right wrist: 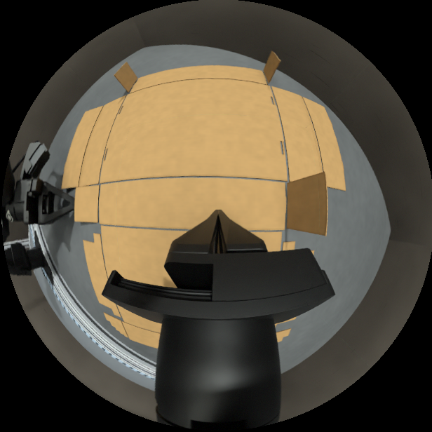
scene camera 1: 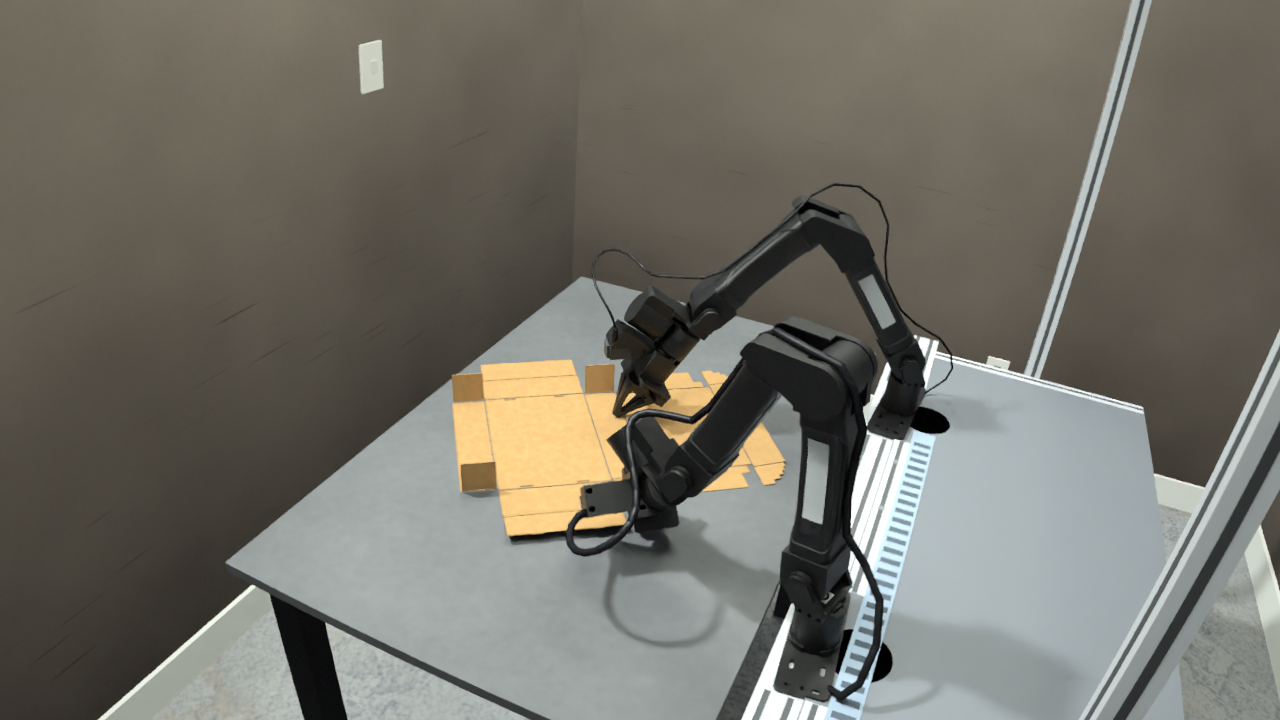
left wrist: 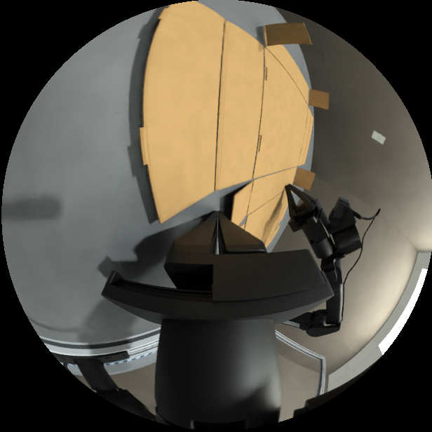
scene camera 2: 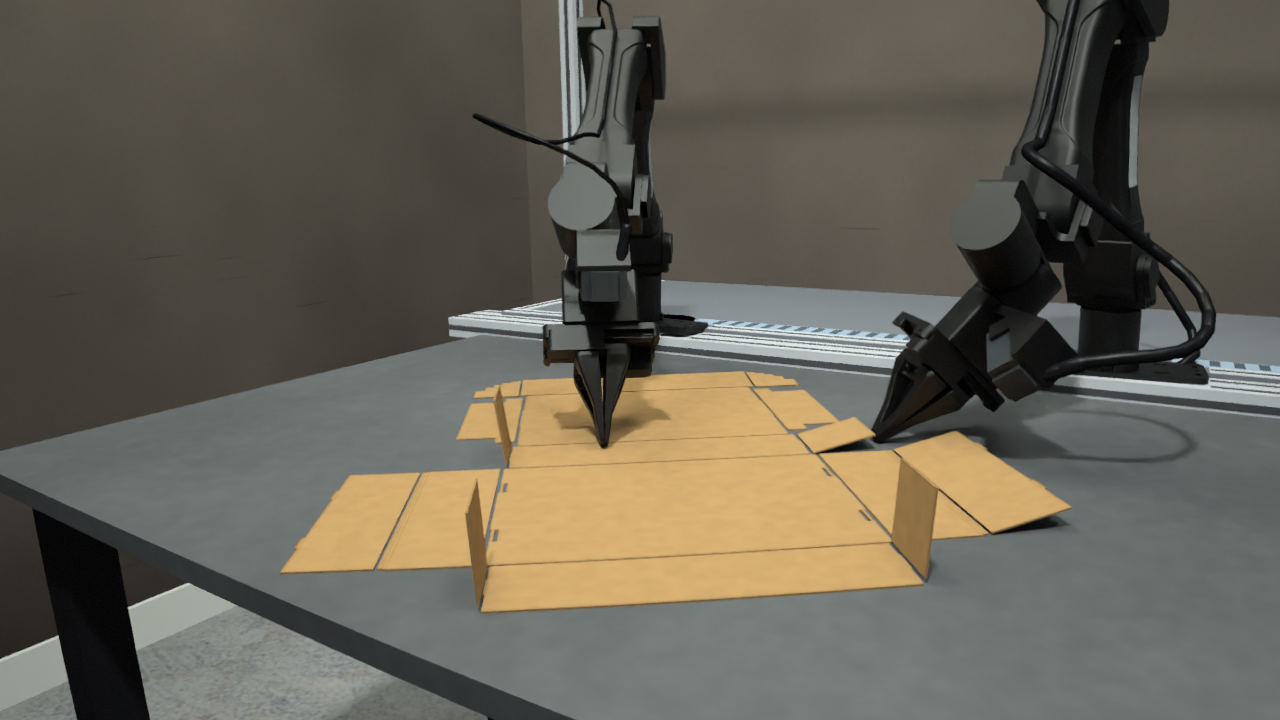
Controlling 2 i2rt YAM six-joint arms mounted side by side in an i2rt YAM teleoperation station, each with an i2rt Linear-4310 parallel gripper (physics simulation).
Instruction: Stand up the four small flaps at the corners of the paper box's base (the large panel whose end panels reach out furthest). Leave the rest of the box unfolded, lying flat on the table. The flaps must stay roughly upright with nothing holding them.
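Places are measured from the left arm's base along level axes (x right, y down, z ahead), in millimetres.
Pixels of known places: left gripper, fingertip midpoint: (scene camera 2: 874, 438); right gripper, fingertip midpoint: (scene camera 1: 615, 415) (scene camera 2: 604, 444); left arm's base at its link origin: (scene camera 1: 813, 642) (scene camera 2: 1105, 373); right arm's base at its link origin: (scene camera 1: 896, 410).
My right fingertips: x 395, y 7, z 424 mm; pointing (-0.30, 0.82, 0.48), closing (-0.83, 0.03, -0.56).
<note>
Ahead of a thing's pixels: the offset from my right fingertips to its top centre. "*": to the spot under its first point. Level surfaces: height alone.
The box's base panel {dz +87, dx -109, dy +4 mm} (scene camera 1: 546, 438) (scene camera 2: 662, 510) (right wrist: 200, 130) lies flat. Three corner flaps stand roughly upright: front-left in scene camera 2 (scene camera 2: 477, 541) (right wrist: 272, 67), front-right {* dz +123, dx -283, dy -25 mm} (scene camera 2: 914, 519) (right wrist: 126, 77) and back-left {* dz +58, dx +62, dy -24 mm} (scene camera 2: 503, 426) (right wrist: 307, 204). The back-right flap {* dz -93, dx -177, dy -3 mm} (scene camera 2: 836, 435) (right wrist: 86, 204) is low, slightly tilted. My left gripper (scene camera 2: 876, 437) (left wrist: 217, 215) (right wrist: 77, 203) is shut and empty, its tips at that flap's outer edge; contact is unclear. My right gripper (scene camera 1: 617, 413) (scene camera 2: 604, 445) (right wrist: 218, 214) is shut and empty, tips low over the cardboard behind the base.
The base's side panels (scene camera 2: 438, 519) (scene camera 2: 984, 479) spread left and right; the right one's outer part is slightly raised. The lid section {* dz -142, dx -25, dy +4 mm} (scene camera 2: 698, 411) lies behind, under the right gripper. The grey table {dy +5 mm} (scene camera 1: 402, 555) ends at an edge toward the left wall in scene camera 1.
</note>
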